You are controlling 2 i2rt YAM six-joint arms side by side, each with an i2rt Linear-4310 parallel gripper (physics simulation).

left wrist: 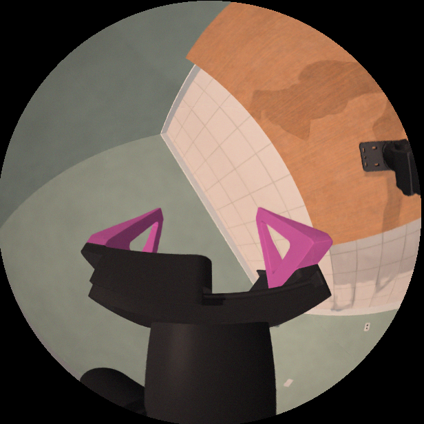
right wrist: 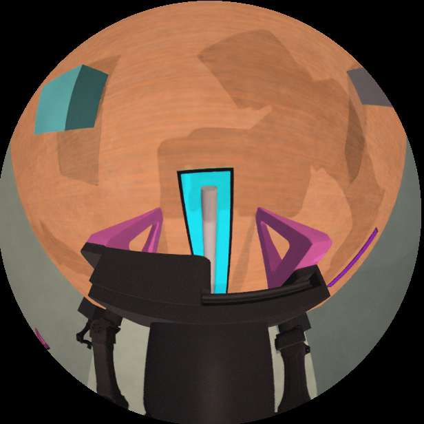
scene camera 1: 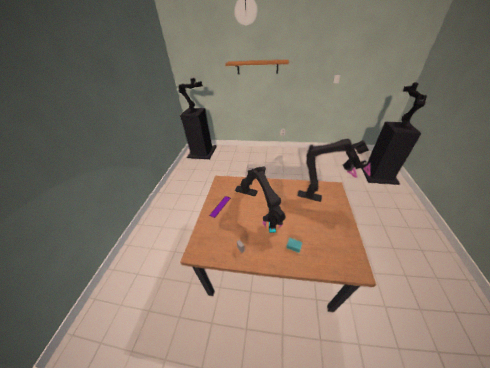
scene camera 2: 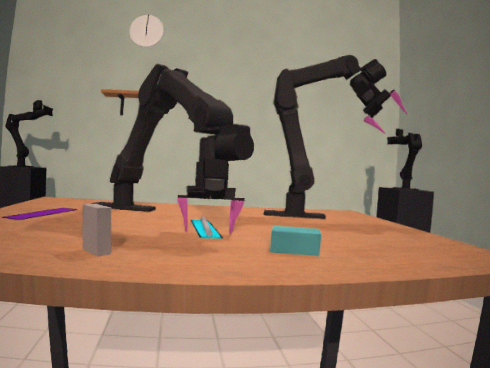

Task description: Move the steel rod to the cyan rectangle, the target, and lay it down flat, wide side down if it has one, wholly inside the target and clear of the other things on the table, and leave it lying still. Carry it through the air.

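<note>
The steel rod, a thin grey cylinder, lies flat and lengthwise on the cyan rectangle. In the right wrist view its visible end is inside the black border; my gripper's body hides its other end. In scene camera 2 that far end appears close to the rectangle's back edge. My right gripper is open and empty, low over the rod, with one finger on either side, apart from it. My left gripper is open and empty, high up at the right.
A teal block lies right of the rectangle in the scene views. A grey block stands at the left. A purple strip lies at the table's left side.
</note>
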